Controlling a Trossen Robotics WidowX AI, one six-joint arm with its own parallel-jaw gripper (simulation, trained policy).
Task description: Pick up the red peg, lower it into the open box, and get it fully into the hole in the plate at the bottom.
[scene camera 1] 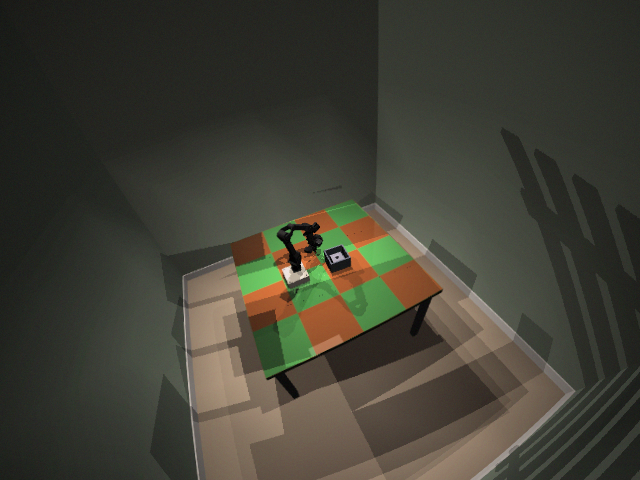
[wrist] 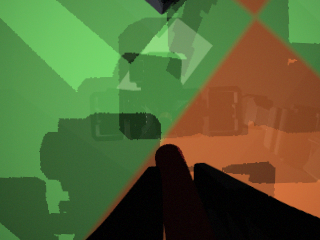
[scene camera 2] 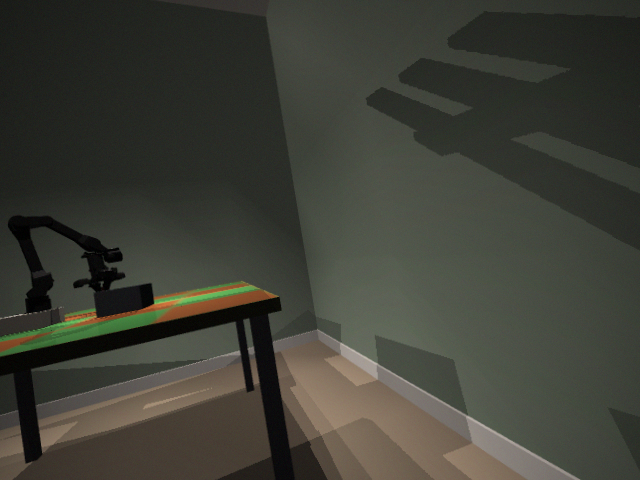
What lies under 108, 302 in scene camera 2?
A dark box.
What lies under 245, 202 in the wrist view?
The gripper.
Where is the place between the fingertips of the gripper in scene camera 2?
At 105, 297
